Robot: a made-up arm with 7 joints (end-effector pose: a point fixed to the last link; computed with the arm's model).
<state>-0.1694 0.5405 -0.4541 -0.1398 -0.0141 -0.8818 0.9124</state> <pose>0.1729 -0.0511 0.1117 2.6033 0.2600 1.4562</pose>
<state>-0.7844 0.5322 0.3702 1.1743 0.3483 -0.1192 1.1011</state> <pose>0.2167 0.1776 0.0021 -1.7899 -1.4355 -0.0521</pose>
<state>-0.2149 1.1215 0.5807 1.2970 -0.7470 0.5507 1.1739</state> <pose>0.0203 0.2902 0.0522 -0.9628 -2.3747 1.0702</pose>
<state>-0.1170 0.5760 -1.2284 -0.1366 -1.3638 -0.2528 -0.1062</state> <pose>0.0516 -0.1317 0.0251 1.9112 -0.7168 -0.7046</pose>
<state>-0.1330 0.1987 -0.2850 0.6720 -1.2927 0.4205 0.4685</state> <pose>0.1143 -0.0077 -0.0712 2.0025 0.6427 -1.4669</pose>
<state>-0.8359 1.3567 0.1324 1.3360 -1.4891 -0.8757 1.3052</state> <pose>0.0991 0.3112 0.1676 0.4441 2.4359 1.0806</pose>
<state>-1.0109 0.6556 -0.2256 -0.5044 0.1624 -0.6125 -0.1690</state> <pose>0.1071 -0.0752 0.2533 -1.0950 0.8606 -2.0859</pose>
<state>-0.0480 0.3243 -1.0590 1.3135 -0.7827 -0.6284 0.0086</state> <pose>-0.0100 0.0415 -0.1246 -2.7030 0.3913 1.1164</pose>
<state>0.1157 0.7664 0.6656 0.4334 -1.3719 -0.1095 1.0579</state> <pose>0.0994 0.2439 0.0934 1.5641 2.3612 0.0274</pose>
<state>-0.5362 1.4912 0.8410 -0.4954 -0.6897 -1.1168 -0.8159</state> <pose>0.0385 -0.0153 0.2966 -0.2259 0.9115 -1.5892</pose>
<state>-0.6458 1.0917 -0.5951 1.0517 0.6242 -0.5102 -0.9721</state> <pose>0.1688 0.1926 0.0203 -1.1635 1.3389 1.1993</pose>
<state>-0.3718 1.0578 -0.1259 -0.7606 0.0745 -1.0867 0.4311</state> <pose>0.0831 -0.0784 0.2135 -1.3617 1.0429 -2.4484</pose>
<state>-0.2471 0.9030 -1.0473 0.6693 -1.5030 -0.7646 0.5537</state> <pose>0.1221 0.0961 -0.0705 -2.8213 -1.0446 0.2714</pose>
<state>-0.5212 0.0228 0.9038 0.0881 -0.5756 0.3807 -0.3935</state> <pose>0.1616 0.1431 0.0954 2.3200 0.3384 0.5069</pose>
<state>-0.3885 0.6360 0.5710 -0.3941 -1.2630 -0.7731 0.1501</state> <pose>0.1192 0.1016 0.2708 1.5588 0.3686 1.9684</pose>
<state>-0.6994 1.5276 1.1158 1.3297 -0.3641 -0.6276 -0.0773</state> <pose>0.0501 0.3085 0.2248 -1.7898 -1.5028 -1.3750</pose>
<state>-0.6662 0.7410 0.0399 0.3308 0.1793 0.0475 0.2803</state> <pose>0.2459 0.0937 0.1342 -2.1675 -0.3752 -0.5162</pose>
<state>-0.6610 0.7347 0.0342 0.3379 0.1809 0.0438 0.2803</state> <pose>0.2461 0.0932 0.1307 -2.1726 -0.3657 -0.5035</pose>
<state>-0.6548 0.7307 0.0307 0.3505 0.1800 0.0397 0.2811</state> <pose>0.2461 0.0942 0.1266 -2.1783 -0.3618 -0.4848</pose>
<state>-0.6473 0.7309 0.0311 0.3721 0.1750 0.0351 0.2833</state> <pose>0.2459 0.0976 0.1216 -2.1842 -0.3678 -0.4564</pose>
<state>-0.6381 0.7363 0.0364 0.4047 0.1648 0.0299 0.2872</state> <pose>0.2450 0.1040 0.1156 -2.1901 -0.3867 -0.4162</pose>
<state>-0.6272 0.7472 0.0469 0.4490 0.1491 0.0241 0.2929</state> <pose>0.2432 0.1137 0.1086 -2.1952 -0.4198 -0.3638</pose>
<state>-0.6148 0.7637 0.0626 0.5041 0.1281 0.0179 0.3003</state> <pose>0.2401 0.1265 0.1011 -2.1981 -0.4680 -0.3010</pose>
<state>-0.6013 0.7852 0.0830 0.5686 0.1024 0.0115 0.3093</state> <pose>0.2351 0.1419 0.0933 -2.1976 -0.5309 -0.2303</pose>
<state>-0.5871 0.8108 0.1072 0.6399 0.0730 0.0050 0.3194</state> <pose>0.2281 0.1591 0.0858 -2.1925 -0.6066 -0.1556</pose>
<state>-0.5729 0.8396 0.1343 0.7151 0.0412 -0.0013 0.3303</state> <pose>0.2191 0.1772 0.0792 -2.1819 -0.6927 -0.0810</pose>
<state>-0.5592 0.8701 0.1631 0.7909 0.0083 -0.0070 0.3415</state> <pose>0.2083 0.1952 0.0737 -2.1661 -0.7854 -0.0102</pose>
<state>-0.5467 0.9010 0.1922 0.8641 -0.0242 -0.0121 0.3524</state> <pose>0.1965 0.2120 0.0697 -2.1459 -0.8801 0.0532</pose>
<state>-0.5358 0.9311 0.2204 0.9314 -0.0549 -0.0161 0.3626</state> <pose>0.1845 0.2269 0.0671 -2.1230 -0.9721 0.1070</pose>
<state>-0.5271 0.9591 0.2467 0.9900 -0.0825 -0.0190 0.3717</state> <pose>0.1732 0.2394 0.0659 -2.0995 -1.0570 0.1491</pose>
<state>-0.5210 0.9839 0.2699 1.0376 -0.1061 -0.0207 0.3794</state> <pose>0.1635 0.2494 0.0660 -2.0778 -1.1308 0.1788</pose>
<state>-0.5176 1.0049 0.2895 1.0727 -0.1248 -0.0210 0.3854</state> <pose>0.1560 0.2568 0.0671 -2.0598 -1.1908 0.1964</pose>
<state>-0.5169 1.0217 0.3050 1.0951 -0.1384 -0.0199 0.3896</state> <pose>0.1511 0.2619 0.0690 -2.0468 -1.2357 0.2030</pose>
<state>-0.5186 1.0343 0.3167 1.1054 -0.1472 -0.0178 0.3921</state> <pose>0.1486 0.2650 0.0716 -2.0392 -1.2659 0.1996</pose>
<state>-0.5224 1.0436 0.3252 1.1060 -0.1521 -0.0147 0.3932</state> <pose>0.1481 0.2666 0.0747 -2.0361 -1.2841 0.1887</pose>
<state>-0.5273 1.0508 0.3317 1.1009 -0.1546 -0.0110 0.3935</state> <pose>0.1488 0.2672 0.0782 -2.0356 -1.2950 0.1738</pose>
